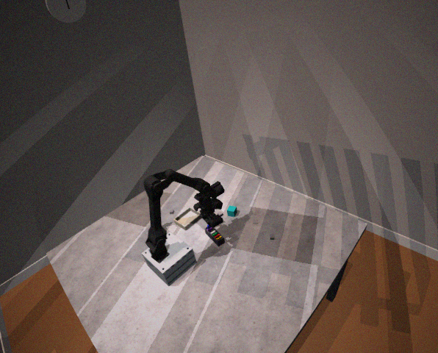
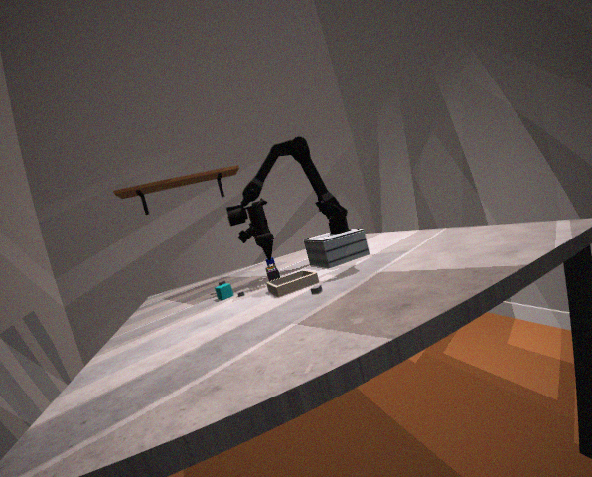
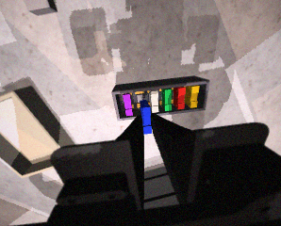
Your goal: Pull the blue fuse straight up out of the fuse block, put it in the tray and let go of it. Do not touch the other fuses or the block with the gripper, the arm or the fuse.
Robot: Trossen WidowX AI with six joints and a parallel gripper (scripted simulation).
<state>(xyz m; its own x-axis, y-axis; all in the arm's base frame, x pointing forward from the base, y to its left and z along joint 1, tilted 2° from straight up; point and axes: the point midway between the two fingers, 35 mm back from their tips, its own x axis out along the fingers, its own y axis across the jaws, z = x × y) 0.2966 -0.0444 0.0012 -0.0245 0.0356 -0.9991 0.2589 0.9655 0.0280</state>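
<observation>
Now: gripper tip 2 cm to the left of the white fuse and 5 cm above it. Round my gripper tip: green fuse 1 cm behind, 3 cm to the right, 5 cm below; purple fuse 1 cm ahead, 2 cm to the left, 5 cm below; blue fuse 1 cm below.
</observation>
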